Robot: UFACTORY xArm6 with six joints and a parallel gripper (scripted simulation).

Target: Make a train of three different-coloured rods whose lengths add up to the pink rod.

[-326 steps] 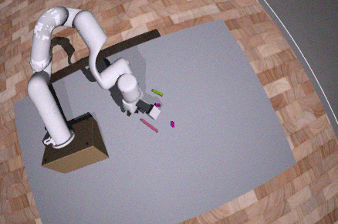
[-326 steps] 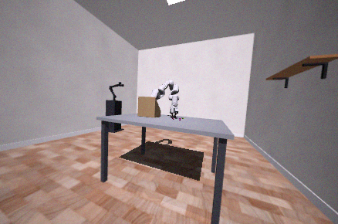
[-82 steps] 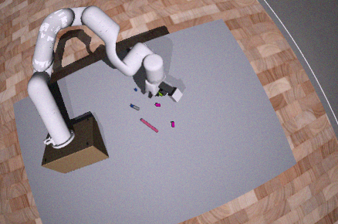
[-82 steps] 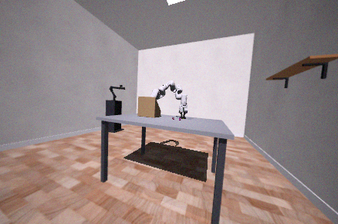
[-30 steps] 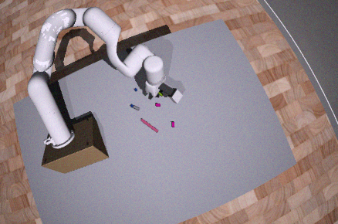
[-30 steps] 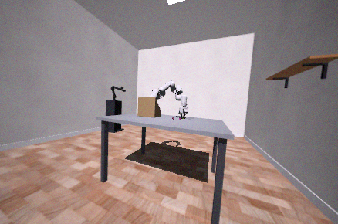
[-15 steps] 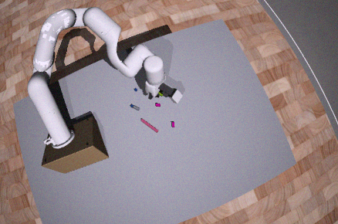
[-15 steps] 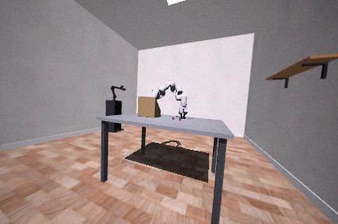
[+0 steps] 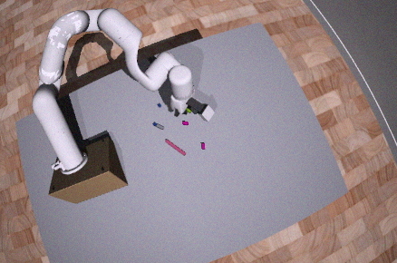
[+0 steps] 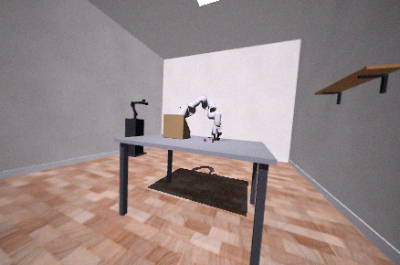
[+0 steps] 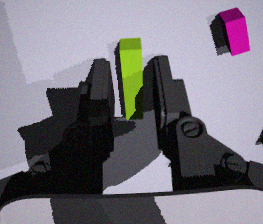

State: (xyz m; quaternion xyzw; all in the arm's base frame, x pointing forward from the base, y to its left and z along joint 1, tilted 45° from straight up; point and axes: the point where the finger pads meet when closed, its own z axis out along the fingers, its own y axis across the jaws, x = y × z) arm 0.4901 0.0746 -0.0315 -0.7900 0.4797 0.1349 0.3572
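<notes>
Now: the lime rod 20 mm below my hand. Round my hand: pink rod (110 mm behind, 120 mm to the right, 20 mm below); then grey rod (120 mm behind, 10 mm to the right, 20 mm below).
</notes>
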